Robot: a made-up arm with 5 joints.
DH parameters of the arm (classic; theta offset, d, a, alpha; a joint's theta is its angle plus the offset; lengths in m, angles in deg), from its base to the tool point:
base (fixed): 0 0 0.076 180
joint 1: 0 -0.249 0.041 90
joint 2: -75.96 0 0.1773 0
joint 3: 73.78 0 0.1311 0
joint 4: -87.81 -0.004 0 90
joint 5: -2.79 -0.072 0 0
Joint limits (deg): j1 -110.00..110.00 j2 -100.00..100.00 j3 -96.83..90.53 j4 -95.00..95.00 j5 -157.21..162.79
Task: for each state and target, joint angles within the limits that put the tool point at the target. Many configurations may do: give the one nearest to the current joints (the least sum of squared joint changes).
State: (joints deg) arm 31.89 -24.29 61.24 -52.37 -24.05
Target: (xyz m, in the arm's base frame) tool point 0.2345 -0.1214 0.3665
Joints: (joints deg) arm 36.30 -19.78 57.63 -51.94 -24.05
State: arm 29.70 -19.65 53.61 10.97 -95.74
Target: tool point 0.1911 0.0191 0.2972
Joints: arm -11.39 -46.11 69.88 24.57 -95.74
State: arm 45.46 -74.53 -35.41 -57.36 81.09
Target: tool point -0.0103 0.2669 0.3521
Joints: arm 72.90 -91.38 -37.20 -80.56 81.09
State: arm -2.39 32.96 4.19 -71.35 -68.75
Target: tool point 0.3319 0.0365 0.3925
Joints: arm -9.00 6.37 31.11 -84.99 -68.75
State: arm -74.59 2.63 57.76 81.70 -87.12
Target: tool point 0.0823 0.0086 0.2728
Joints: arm -75.81 -13.95 90.53 81.19 -87.12
